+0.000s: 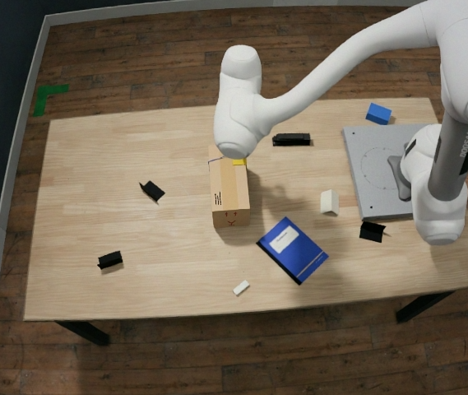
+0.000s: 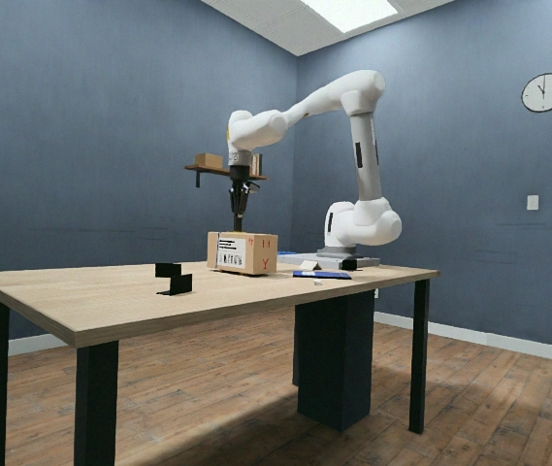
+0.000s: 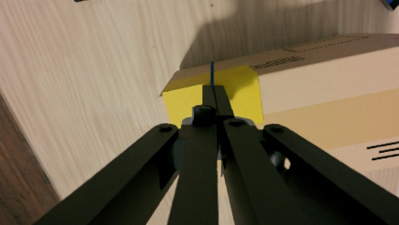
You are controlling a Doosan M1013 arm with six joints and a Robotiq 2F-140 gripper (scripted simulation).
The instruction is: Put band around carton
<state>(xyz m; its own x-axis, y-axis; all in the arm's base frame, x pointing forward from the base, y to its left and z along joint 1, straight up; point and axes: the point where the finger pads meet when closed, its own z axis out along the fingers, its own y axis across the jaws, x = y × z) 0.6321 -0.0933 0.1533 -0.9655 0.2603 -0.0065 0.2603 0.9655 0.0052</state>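
My hand is 5 cm above the yellow corner guard. Also, from my hand: brown carton (5 cm ahead, 8 cm to the left, 11 cm below); then blue cube (58 cm behind, 21 cm to the right, 16 cm below); then white piece (5 cm ahead, 41 cm to the left, 18 cm below).
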